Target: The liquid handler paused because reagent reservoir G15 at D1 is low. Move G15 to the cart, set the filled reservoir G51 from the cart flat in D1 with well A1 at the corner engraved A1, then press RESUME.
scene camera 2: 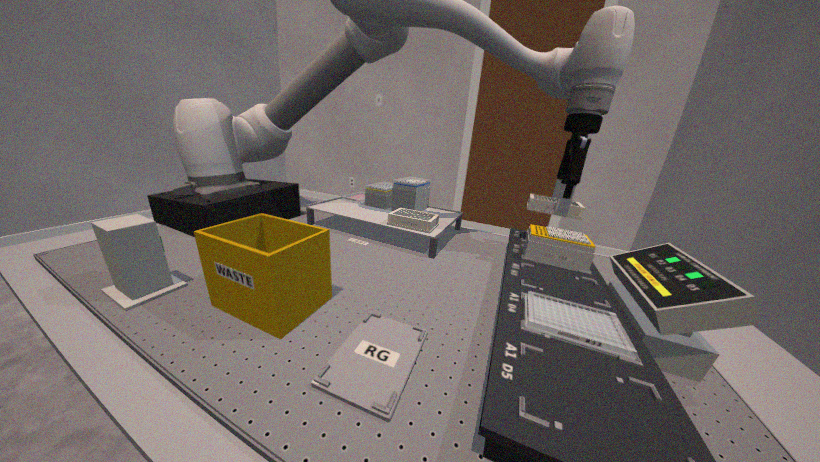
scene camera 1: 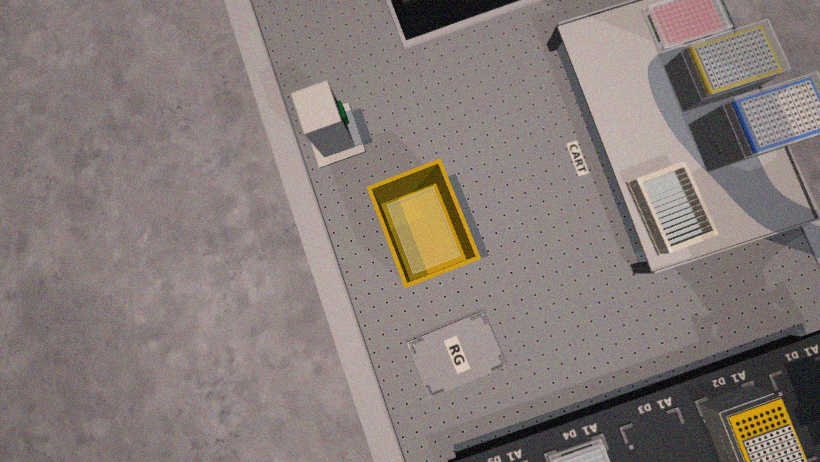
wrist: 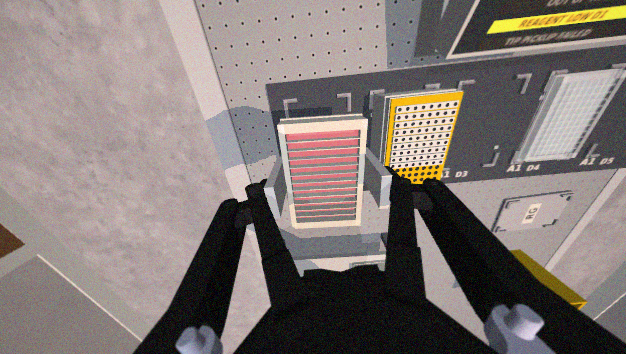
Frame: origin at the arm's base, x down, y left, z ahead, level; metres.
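Seen in the pictures: gripper, between the fingertips: (scene camera 2: 558, 208) (wrist: 323, 164); arm's base, origin of its link: (scene camera 2: 220, 190).
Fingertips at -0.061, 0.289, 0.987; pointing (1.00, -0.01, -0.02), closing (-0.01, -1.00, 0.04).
Observation:
Offsets run from my fingertips to a thing's top centre, as dx, dy, dz. "*": to the spot under its first point. Level surfaces: height alone.
My gripper (scene camera 2: 568, 196) (wrist: 323, 164) is shut on a cream reservoir @(-0.022, +0.000, -0.012) (scene camera 2: 542, 203) (wrist: 325, 172) with pink-red liquid in its channels, which looks like the filled G51. It hangs roughly level, high over the D1 end of the dark deck @(dx +0.095) (scene camera 1: 697, 396) (scene camera 2: 502, 410) (wrist: 490, 120). Slot D1 is partly hidden beneath it in the wrist view; its corner brackets show. Another cream reservoir @(+0.063, -0.111, -0.362) (scene camera 1: 677, 209) (scene camera 2: 413, 219), with pale channels, sits on the cart @(+0.089, -0.027, -0.497) (scene camera 1: 602, 74) (scene camera 2: 344, 213), apparently G15. The handler's screen @(* +0.022, -0.268, +0.153) (scene camera 2: 679, 275) (wrist: 555, 37) reads REAGENT LOW D1. No RESUME label is legible.
A yellow tip rack @(+0.030, -0.126, +0.001) (scene camera 1: 766, 430) (scene camera 2: 561, 246) (wrist: 425, 135) stands beside D1. A clear plate @(+0.081, -0.374, +0.008) (scene camera 2: 579, 324) (wrist: 570, 115) sits at D4. Yellow and blue tip boxes (scene camera 1: 737, 60) (scene camera 2: 411, 195) stand on the cart. The waste bin @(+0.020, -0.498, -0.451) (scene camera 1: 395, 241) (scene camera 2: 263, 286) stands on the pegboard table.

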